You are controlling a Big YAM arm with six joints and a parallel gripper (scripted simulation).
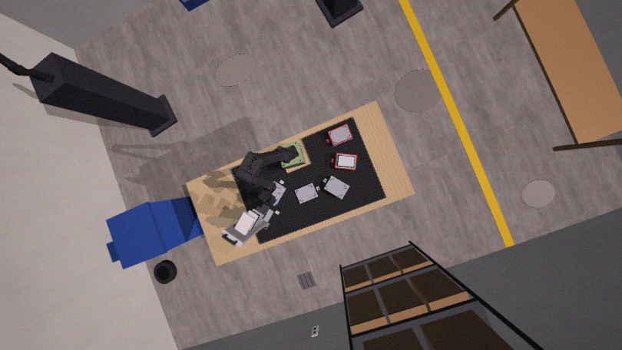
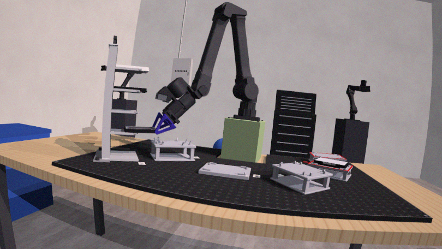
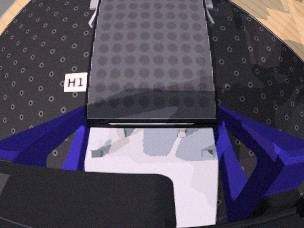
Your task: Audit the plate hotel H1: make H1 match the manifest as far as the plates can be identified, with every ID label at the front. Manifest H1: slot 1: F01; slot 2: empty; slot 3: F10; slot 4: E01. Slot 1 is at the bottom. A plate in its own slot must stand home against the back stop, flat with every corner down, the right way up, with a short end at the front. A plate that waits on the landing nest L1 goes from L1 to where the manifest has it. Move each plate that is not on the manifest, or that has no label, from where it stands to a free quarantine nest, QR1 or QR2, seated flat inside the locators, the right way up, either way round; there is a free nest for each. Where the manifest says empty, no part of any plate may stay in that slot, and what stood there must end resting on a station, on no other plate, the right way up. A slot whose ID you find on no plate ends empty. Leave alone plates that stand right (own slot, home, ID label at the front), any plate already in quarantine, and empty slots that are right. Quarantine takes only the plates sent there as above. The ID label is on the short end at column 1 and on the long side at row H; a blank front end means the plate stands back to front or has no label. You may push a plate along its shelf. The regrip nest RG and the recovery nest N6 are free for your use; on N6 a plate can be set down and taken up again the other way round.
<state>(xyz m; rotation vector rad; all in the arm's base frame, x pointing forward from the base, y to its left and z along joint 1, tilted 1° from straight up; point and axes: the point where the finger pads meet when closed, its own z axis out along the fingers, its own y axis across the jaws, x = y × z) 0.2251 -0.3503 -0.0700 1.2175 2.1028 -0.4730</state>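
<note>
The regrip nest RG is 40 mm behind my hand, 60 mm to the left of it and 50 mm below it. Also, from my hand: hotel base: 70 mm ahead, 120 mm to the right, 100 mm below; RG label: 90 mm behind, 150 mm to the left, 110 mm below; H1 tag: 120 mm ahead, 110 mm below.
</note>
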